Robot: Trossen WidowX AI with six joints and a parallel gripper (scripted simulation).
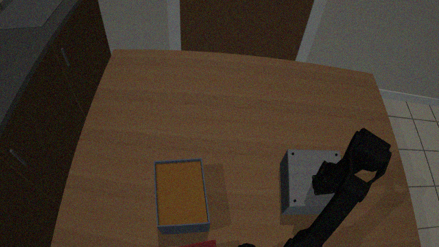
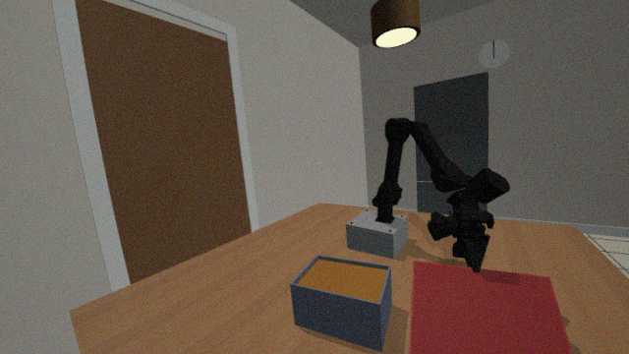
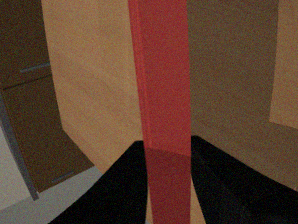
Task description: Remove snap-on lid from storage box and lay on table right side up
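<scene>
Now: the red lid 70 mm ahead of my gripper tip, 10 mm to the left of it and 50 mm below it. Also, from my gripper tip: blue-grey storage box (100 mm ahead, 270 mm to the right, 70 mm below).
</scene>
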